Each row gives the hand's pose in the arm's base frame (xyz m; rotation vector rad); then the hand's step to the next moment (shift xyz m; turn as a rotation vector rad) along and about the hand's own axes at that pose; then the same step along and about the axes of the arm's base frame.
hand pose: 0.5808 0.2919 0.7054 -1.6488 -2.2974 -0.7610
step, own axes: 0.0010 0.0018 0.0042 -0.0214 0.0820 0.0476
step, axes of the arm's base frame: 0.0018 0.0034 -0.0026 0.0895 0.0270 -0.0266
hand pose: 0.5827 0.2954 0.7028 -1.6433 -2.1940 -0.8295
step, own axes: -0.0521 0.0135 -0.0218 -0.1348 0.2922 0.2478
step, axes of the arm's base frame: 0.0266 -0.0511 -0.0068 0.3465 0.0967 -0.1886
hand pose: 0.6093 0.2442 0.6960 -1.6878 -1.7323 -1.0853
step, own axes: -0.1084 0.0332 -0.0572 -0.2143 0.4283 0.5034
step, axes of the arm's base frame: 0.0349 -0.1125 -0.0474 0.5355 0.2445 -0.3692
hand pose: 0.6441 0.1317 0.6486 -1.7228 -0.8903 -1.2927
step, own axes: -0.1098 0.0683 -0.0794 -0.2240 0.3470 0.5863
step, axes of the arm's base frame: 0.0014 -0.1094 -0.1052 0.4962 0.3537 -0.3781
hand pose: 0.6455 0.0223 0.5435 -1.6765 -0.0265 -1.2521
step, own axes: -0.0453 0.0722 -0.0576 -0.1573 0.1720 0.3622
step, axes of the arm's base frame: -0.0232 -0.0538 -0.0845 0.2751 0.2492 -0.2185
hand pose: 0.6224 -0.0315 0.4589 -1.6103 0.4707 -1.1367
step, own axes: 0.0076 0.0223 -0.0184 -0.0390 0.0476 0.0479
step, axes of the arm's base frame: -0.0068 -0.0236 -0.0170 0.0338 0.0379 -0.0592
